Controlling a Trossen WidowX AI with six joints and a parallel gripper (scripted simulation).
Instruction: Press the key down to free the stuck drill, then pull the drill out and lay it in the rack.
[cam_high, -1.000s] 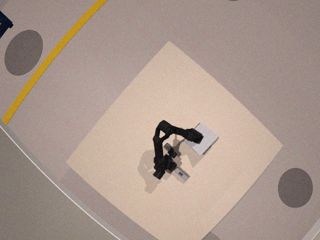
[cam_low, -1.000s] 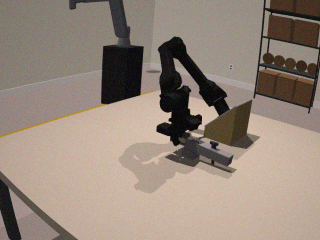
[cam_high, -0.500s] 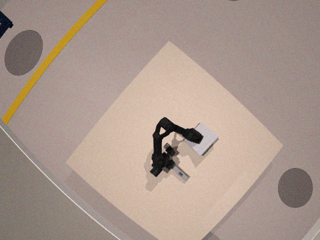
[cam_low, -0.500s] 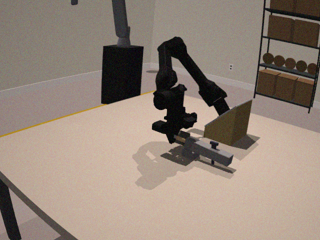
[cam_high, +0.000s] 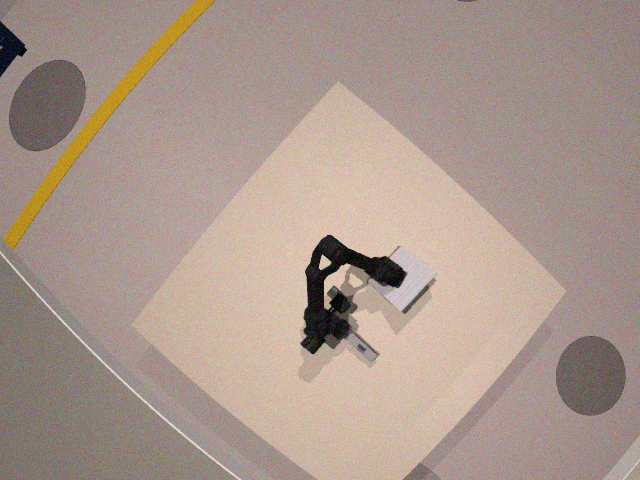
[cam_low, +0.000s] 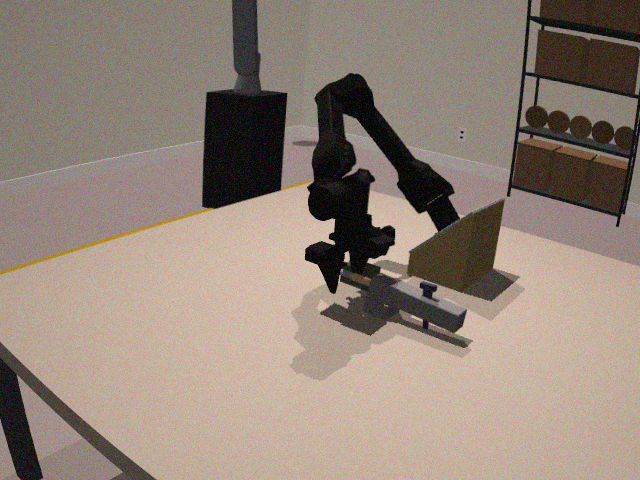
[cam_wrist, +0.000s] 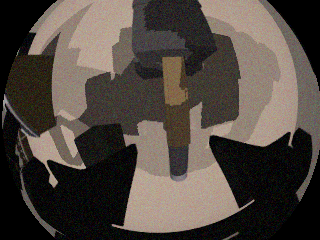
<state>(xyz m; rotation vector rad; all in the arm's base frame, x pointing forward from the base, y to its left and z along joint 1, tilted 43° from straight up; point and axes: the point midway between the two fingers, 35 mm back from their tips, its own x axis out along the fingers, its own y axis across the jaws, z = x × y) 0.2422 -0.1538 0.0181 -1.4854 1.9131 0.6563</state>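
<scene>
The drill lies 10 mm ahead of my gripper tip, 50 mm to the left of it and 30 mm above it. Round my gripper tip: housing block 30 mm ahead, 150 mm to the left, 20 mm above; then rack 80 mm behind; then key 30 mm ahead, 170 mm to the left, 30 mm above.
</scene>
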